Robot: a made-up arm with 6 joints. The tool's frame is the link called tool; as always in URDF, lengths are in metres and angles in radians.
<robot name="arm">
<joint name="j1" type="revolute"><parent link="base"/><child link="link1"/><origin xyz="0 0 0.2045" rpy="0 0 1.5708"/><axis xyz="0 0 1"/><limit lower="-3.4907" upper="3.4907" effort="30" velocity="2.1"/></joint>
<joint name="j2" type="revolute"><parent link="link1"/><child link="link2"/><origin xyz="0 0 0" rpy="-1.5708 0 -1.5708"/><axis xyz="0 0 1"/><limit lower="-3.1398" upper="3.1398" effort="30" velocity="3.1"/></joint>
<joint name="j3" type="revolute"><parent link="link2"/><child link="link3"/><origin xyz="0 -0.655 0" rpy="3.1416 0 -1.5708"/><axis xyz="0 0 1"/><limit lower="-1.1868" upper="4.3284" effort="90" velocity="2.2"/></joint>
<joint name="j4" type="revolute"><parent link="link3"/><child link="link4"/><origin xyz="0 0 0" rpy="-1.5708 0 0"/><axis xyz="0 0 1"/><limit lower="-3.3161" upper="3.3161" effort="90" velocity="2"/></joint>
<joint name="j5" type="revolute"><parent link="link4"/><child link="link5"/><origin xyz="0 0 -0.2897" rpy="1.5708 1.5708 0"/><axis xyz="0 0 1"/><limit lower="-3.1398" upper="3.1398" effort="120" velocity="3"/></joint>
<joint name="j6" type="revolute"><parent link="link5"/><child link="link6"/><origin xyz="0 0 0.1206" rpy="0 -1.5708 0"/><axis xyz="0 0 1"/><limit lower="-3.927" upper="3.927" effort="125" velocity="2.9"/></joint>
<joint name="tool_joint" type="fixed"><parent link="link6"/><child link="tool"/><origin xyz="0 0 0" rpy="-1.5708 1.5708 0"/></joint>
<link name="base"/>
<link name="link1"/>
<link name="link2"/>
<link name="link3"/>
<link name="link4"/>
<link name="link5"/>
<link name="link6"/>
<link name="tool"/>
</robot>
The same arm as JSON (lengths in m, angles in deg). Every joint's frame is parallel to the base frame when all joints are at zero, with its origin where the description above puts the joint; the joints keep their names.
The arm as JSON. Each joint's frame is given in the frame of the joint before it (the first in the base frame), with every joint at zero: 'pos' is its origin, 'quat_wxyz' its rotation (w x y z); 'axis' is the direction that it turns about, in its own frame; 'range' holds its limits. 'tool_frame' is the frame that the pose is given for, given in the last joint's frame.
{"length_unit": "m", "angle_unit": "deg", "joints": [
  {"joint": "j1", "pos": [0.0, 0.0, 0.2045], "quat_wxyz": [1.0, 0.0, 0.0, 0.0], "axis": "+z", "range": [-200.0, 200.0]},
  {"joint": "j2", "pos": [0.0, 0.0, 0.0], "quat_wxyz": [1.0, 0.0, 0.0, 0.0], "axis": "+y", "range": [-179.9, 179.9]},
  {"joint": "j3", "pos": [0.0, 0.0, 0.655], "quat_wxyz": [1.0, 0.0, 0.0, 0.0], "axis": "-y", "range": [-68.0, 248.0]},
  {"joint": "j4", "pos": [0.0, 0.0, 0.0], "quat_wxyz": [1.0, 0.0, 0.0, 0.0], "axis": "-x", "range": [-190.0, 190.0]},
  {"joint": "j5", "pos": [0.2897, 0.0, 0.0], "quat_wxyz": [1.0, 0.0, 0.0, 0.0], "axis": "-y", "range": [-179.9, 179.9]},
  {"joint": "j6", "pos": [0.0, -0.1206, 0.0], "quat_wxyz": [1.0, 0.0, 0.0, 0.0], "axis": "-x", "range": [-225.0, 225.0]}
], "tool_frame": {"pos": [0.0, 0.0, 0.0], "quat_wxyz": [1.0, -0.000002, 0.0, 0.000002]}}

